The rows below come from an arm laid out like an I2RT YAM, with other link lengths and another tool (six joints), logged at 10 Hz.
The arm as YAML. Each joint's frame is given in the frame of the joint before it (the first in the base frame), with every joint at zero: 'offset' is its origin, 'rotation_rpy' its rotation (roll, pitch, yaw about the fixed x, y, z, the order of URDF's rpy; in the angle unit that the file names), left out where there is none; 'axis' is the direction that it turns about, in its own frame. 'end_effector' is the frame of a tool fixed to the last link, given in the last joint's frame.
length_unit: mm
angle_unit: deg
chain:
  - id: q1
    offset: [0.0, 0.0, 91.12]
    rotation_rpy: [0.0, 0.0, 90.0]
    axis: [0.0, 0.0, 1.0]
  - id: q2
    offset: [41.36, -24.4, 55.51]
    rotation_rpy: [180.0, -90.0, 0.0]
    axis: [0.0, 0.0, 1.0]
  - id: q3
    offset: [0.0, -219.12, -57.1]
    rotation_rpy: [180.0, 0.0, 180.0]
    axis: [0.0, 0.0, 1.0]
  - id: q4
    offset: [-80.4, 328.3, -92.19]
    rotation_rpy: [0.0, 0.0, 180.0]
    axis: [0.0, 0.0, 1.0]
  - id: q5
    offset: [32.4, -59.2, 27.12]
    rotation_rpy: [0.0, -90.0, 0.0]
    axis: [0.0, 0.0, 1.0]
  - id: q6
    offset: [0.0, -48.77, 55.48]
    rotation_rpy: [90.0, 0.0, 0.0]
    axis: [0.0, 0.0, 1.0]
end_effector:
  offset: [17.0, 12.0, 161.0]
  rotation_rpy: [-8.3, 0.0, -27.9]
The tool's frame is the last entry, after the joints.
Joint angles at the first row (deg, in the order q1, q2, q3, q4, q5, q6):
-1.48, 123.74, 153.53, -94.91, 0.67, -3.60
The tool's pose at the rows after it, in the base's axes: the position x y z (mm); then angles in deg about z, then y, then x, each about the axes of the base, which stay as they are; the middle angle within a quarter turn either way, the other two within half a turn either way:
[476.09 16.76 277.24 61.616 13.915 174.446]
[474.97 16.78 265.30 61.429 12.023 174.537]
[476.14 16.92 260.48 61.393 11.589 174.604]
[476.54 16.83 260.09 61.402 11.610 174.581]
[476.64 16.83 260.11 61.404 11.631 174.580]
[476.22 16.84 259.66 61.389 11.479 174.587]
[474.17 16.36 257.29 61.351 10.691 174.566]
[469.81 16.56 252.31 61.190 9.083 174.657]
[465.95 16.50 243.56 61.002 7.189 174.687]
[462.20 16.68 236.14 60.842 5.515 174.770]
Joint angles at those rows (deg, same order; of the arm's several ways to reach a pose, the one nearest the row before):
-1.47, 123.74, 148.66, -93.71, 0.71, -3.62
-1.48, 123.74, 146.54, -93.49, 0.71, -3.62
-1.48, 123.74, 145.62, -93.01, 0.67, -3.60
-1.48, 123.74, 145.53, -92.90, 0.69, -3.60
-1.47, 123.74, 145.54, -92.88, 0.69, -3.60
-1.48, 123.79, 145.53, -92.99, 0.69, -3.60
-1.52, 124.03, 145.54, -93.54, 0.73, -3.62
-1.52, 124.40, 145.31, -94.56, 0.71, -3.62
-1.52, 124.40, 143.79, -94.94, 0.75, -3.64
-1.52, 124.40, 142.47, -95.31, 0.73, -3.64

